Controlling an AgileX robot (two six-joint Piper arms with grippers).
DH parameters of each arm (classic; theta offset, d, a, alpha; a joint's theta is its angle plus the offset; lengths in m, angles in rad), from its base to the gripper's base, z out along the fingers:
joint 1: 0 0.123 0 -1.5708
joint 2: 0.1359 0 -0.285 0
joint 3: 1.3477 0 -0.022 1.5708
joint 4: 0 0.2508 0 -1.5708
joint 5: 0 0 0.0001 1.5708
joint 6: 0 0.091 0 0
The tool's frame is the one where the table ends.
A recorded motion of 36 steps. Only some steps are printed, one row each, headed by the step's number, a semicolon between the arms.
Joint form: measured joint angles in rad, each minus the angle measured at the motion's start. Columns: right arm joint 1, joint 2, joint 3, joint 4, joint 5, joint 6; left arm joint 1, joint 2, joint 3, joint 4, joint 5, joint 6.
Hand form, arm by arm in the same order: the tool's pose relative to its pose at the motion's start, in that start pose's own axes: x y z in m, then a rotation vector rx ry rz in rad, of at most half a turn. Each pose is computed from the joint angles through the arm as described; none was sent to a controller.
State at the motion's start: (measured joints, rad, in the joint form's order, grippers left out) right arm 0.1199 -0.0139 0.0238 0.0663 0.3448 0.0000; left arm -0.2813 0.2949 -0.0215 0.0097 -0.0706 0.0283
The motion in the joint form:
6: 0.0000 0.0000 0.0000 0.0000 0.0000 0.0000; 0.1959 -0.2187 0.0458 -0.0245 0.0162 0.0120
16: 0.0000 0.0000 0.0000 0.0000 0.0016 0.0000; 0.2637 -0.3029 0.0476 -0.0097 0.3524 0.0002
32: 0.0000 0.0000 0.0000 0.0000 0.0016 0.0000; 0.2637 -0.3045 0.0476 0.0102 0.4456 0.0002
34: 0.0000 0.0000 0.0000 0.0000 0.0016 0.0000; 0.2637 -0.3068 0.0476 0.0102 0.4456 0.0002
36: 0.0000 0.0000 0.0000 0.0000 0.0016 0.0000; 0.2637 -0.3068 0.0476 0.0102 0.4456 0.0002
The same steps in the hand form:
6: 0.0000 0.0000 0.0000 0.0000 0.0000 0.0000; 0.0041 0.0123 -0.0195 -0.2023 -0.1499 -0.0197
16: 0.0001 0.0000 0.0000 0.0000 0.0016 0.0000; 0.0310 0.0132 -0.0256 -0.2576 0.1051 -0.0526
32: 0.0001 0.0000 0.0000 0.0000 0.0016 0.0000; 0.0393 0.0129 -0.0270 -0.2580 0.1989 -0.0455
34: 0.0001 0.0000 0.0000 0.0000 0.0016 0.0000; 0.0392 0.0129 -0.0271 -0.2582 0.1966 -0.0452
36: 0.0001 0.0000 0.0000 0.0000 0.0016 0.0000; 0.0392 0.0129 -0.0271 -0.2582 0.1966 -0.0452

